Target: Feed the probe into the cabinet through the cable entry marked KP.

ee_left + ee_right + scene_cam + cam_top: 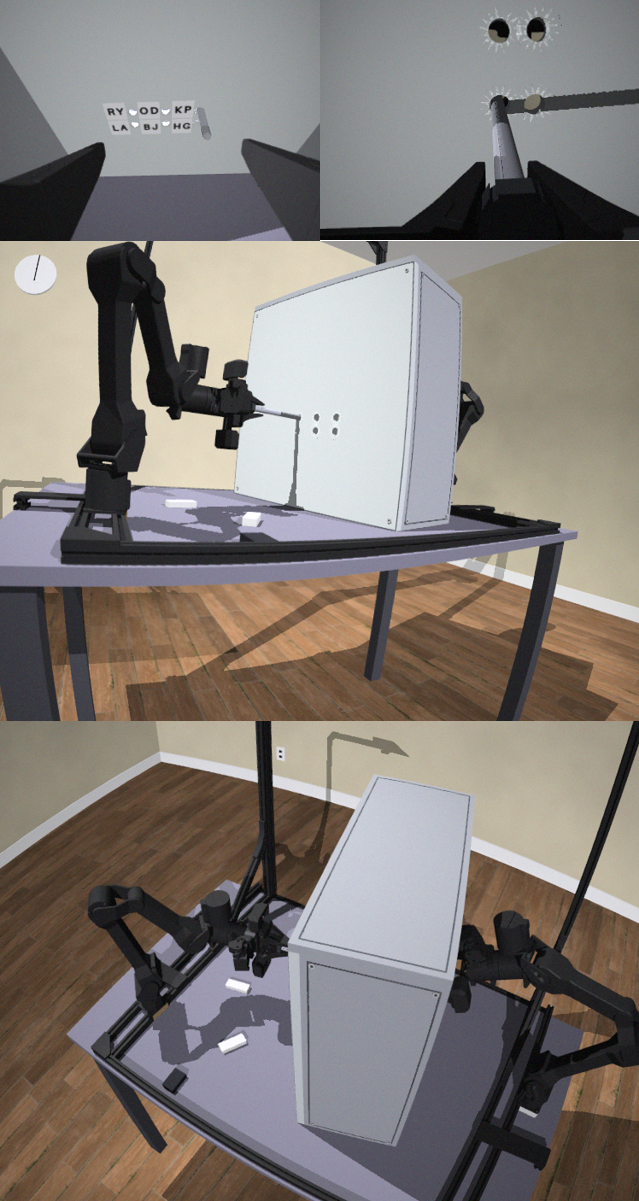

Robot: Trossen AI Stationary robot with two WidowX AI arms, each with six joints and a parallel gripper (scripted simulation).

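Now: right hand 10 cm to the right of the probe. Also, from my right hand: black block: 30 cm ahead, 17 cm to the right, 21 cm below.
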